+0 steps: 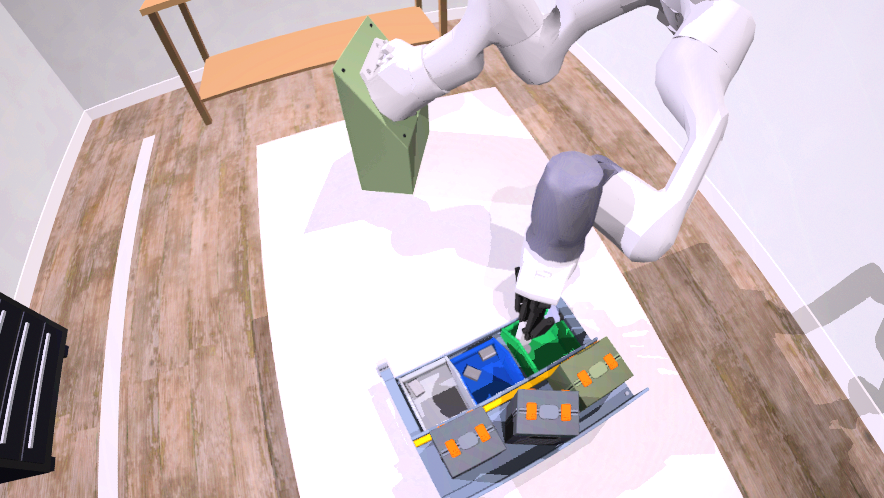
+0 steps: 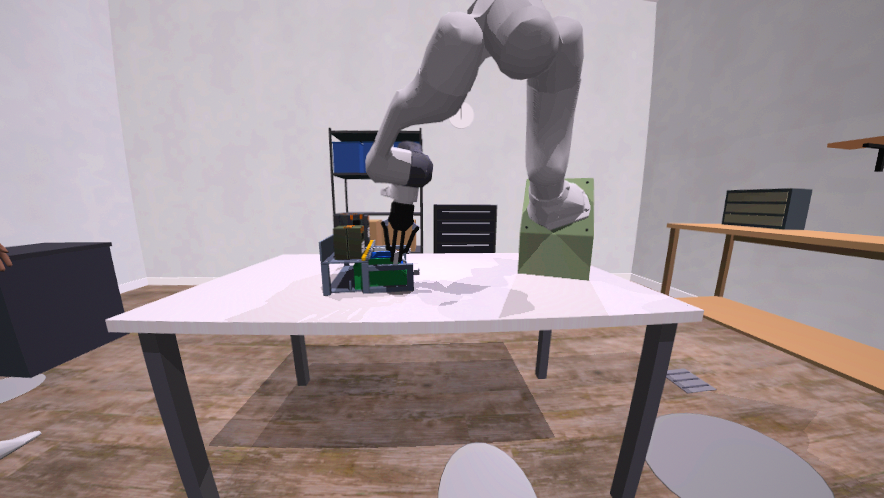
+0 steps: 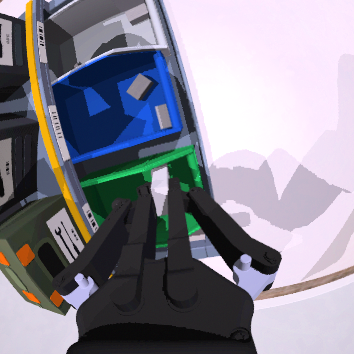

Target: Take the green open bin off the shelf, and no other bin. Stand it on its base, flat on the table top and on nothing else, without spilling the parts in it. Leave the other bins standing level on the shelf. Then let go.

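Note:
The green open bin [image 1: 552, 353] [image 2: 390, 278] [image 3: 107, 196] sits in the low front level of the shelf [image 1: 397, 400] [image 2: 365, 278], at the end of the row. My gripper [image 1: 527, 335] [image 2: 396, 262] [image 3: 162, 172] points down with its fingers together, shut with no bin wall seen between them. Its tips are over or just inside the green bin, close to the bin's front wall, and hide part of its inside and its parts. The blue bin [image 1: 499, 375] [image 3: 100, 125] beside it holds small grey blocks. The grey bin [image 1: 426, 388] [image 3: 95, 30] is beyond it.
An olive toolbox [image 1: 609, 377] [image 2: 348, 243] [image 3: 30, 230] and two dark toolboxes, one in the middle [image 1: 547, 426] and one at the end [image 1: 468, 454], stand on the higher level behind the bins. The white table [image 1: 334, 296] [image 2: 470, 324] extends in front of the shelf to the green robot pedestal [image 1: 383, 154] [image 2: 555, 254].

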